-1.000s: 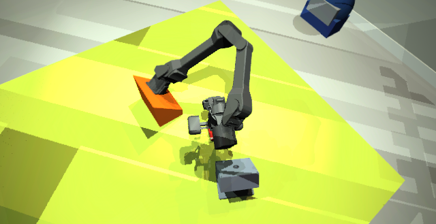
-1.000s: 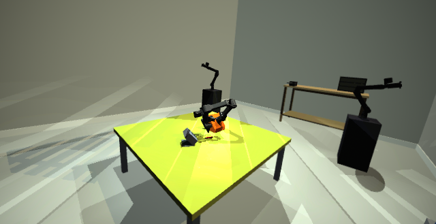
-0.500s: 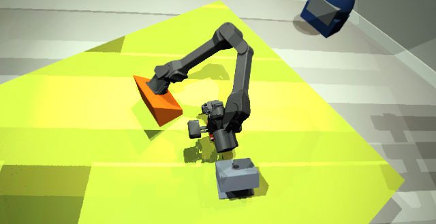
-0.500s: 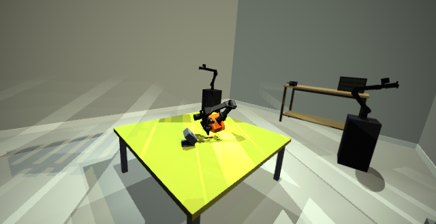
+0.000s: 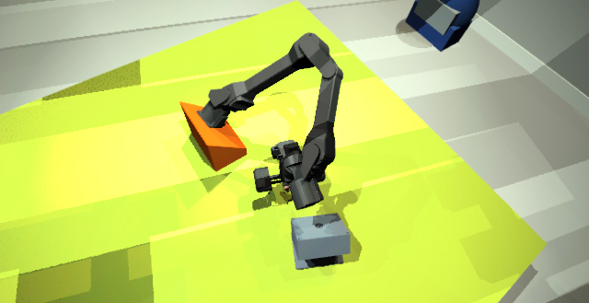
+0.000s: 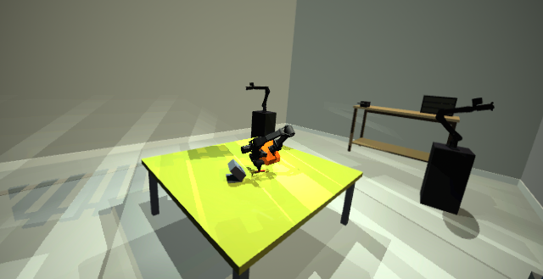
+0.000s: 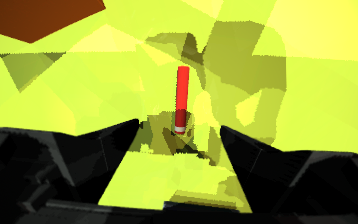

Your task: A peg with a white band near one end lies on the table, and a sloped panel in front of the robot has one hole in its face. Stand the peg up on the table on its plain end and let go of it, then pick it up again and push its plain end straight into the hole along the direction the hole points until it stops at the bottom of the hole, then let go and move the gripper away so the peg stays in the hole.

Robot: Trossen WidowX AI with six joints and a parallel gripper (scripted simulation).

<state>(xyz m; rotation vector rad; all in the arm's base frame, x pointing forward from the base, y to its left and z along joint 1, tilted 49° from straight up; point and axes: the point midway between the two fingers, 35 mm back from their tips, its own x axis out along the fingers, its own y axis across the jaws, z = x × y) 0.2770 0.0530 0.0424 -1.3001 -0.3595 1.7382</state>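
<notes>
Right now the red peg is 10 mm behind my gripper tip and 20 mm below it. Round my gripper tip: grey sloped panel 180 mm ahead, 40 mm to the right, 40 mm above.
</notes>
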